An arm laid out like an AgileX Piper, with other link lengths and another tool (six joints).
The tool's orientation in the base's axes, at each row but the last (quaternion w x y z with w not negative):
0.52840, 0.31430, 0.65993, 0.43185
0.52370, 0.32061, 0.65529, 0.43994
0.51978, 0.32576, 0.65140, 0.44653
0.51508, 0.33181, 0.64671, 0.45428
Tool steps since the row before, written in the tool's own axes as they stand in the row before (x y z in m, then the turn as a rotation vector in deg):
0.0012, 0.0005, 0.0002, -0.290, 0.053, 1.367
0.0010, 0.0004, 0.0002, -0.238, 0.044, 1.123
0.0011, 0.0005, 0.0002, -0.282, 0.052, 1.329
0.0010, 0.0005, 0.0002, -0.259, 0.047, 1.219
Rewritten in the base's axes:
-0.0001, 0.0013, -0.0001, 1.393, 0.095, 0.078
-0.0001, 0.0011, -0.0001, 1.144, 0.079, 0.064
-0.0001, 0.0012, 0.0000, 1.354, 0.093, 0.076
-0.0001, 0.0011, 0.0001, 1.242, 0.084, 0.069

